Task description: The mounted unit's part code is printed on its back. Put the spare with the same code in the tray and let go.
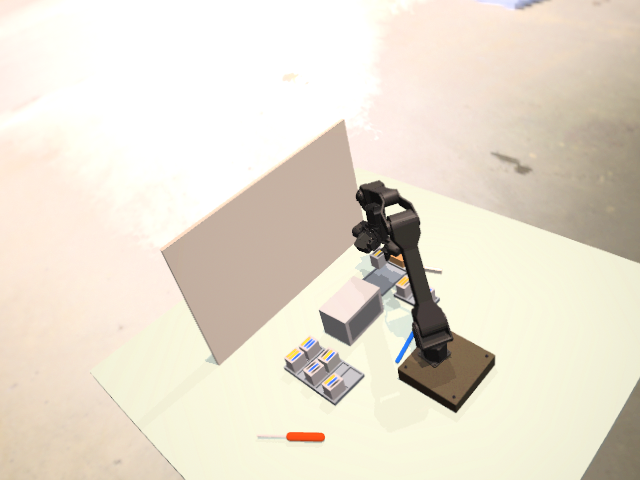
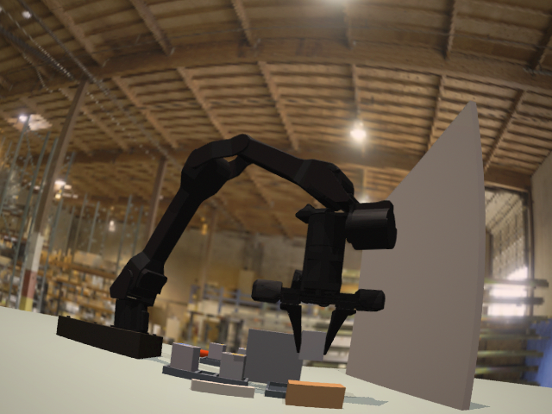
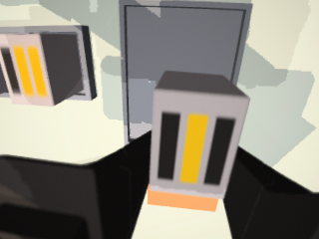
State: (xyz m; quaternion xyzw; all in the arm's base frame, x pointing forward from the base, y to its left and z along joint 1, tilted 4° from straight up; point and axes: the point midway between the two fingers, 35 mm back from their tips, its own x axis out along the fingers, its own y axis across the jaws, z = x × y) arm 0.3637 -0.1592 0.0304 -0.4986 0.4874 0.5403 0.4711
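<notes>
The grey tray is 1 cm behind my gripper tip, 2 cm to the left of it and 7 cm below it. Round my gripper tip: mounted unit 8 cm behind, 21 cm to the left, 2 cm below; then blue marker 26 cm behind, 16 cm to the left, 6 cm below; then orange block 1 cm ahead, 8 cm to the right, 5 cm below.
</notes>
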